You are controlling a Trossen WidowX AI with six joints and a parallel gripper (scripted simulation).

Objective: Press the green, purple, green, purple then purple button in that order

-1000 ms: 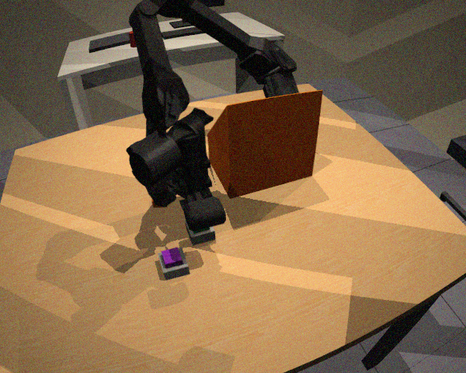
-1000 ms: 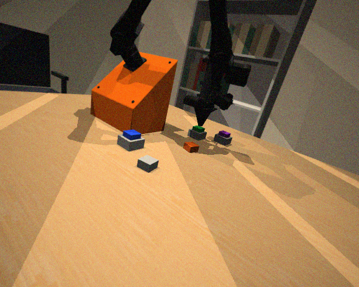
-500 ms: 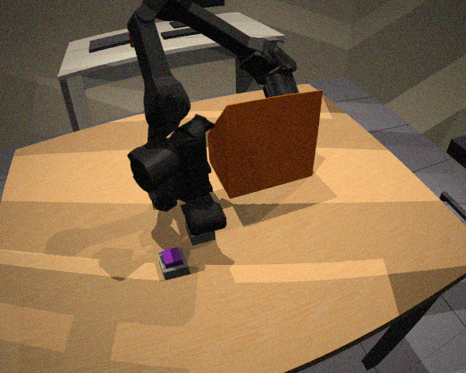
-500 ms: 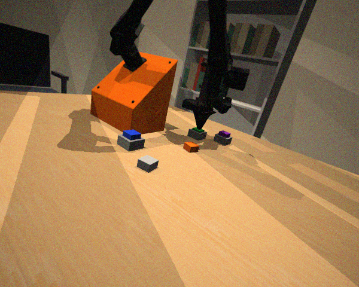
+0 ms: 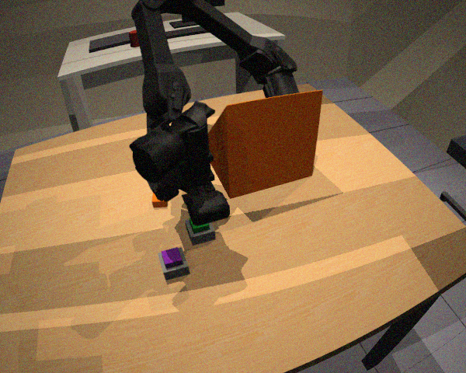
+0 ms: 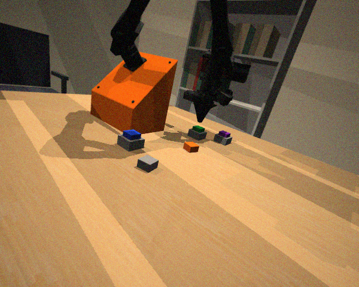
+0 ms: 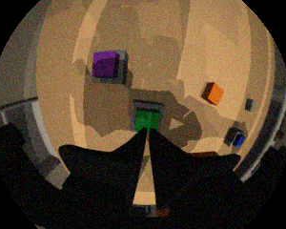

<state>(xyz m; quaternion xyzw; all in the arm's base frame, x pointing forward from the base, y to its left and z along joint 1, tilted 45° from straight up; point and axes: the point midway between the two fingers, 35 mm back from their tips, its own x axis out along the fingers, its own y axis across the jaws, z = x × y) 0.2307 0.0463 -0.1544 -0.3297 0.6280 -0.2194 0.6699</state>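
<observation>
The green button is 20 mm below my gripper tip. The rest, counted from my gripper tip: blue button: 270 mm to the right, 20 mm below; purple button: 70 mm to the left, 70 mm ahead, 20 mm below; orange block: 110 mm to the right, 70 mm ahead, 50 mm below.
</observation>
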